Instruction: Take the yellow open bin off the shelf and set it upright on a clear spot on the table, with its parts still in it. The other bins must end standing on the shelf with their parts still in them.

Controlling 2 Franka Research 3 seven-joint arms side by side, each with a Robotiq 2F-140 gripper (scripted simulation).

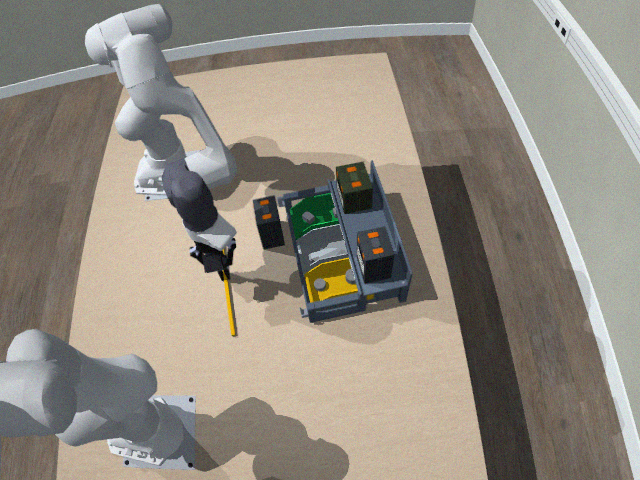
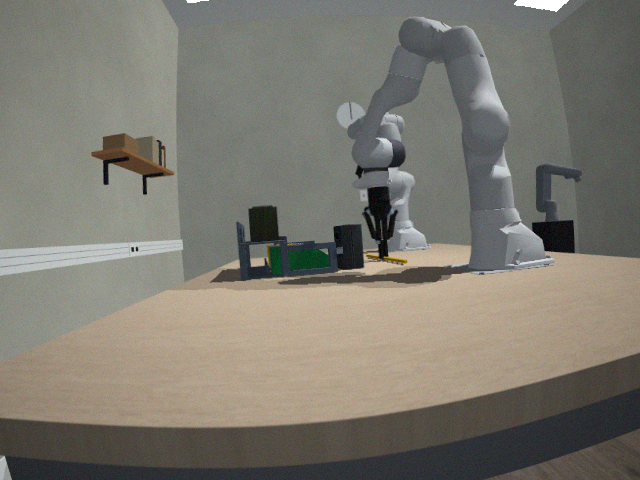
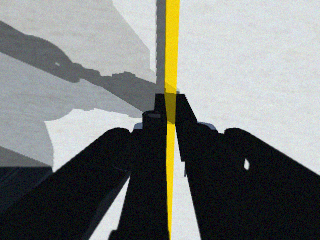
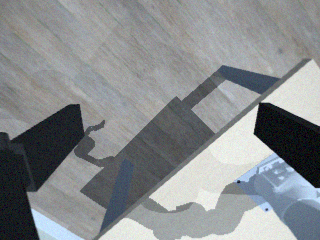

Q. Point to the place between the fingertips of my left gripper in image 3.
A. At 169, 108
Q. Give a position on a grey bin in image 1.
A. At 326, 242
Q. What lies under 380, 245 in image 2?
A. My left gripper.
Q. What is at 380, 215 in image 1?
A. A blue-grey shelf.
